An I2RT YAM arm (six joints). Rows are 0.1 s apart.
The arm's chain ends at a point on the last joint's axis. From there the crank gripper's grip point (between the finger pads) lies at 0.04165 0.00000 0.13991 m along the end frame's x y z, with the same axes.
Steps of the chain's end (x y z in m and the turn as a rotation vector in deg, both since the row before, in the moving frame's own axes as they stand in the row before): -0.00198, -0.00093, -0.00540, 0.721, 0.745, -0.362; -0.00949, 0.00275, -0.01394, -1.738, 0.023, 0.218; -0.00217, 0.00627, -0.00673, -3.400, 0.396, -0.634; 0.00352, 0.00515, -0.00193, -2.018, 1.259, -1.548; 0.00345, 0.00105, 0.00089, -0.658, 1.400, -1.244; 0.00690, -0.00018, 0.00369, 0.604, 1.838, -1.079; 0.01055, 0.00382, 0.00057, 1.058, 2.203, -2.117; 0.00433, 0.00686, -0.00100, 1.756, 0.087, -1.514
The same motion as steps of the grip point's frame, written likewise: -0.00017, -0.00296, -0.00597, 0.721, 0.745, -0.362; -0.00944, 0.00715, -0.01402, -1.738, 0.023, 0.218; -0.00116, 0.01409, -0.00725, -3.400, 0.396, -0.634; 0.00663, 0.00889, -0.00295, -2.018, 1.259, -1.548; 0.00686, 0.00171, -0.00017, -0.658, 1.400, -1.244; 0.01134, -0.00247, 0.00227, 0.604, 1.838, -1.079; 0.01582, -0.00038, -0.00117, 1.058, 2.203, -2.117; 0.00447, 0.00147, -0.00115, 1.756, 0.087, -1.514
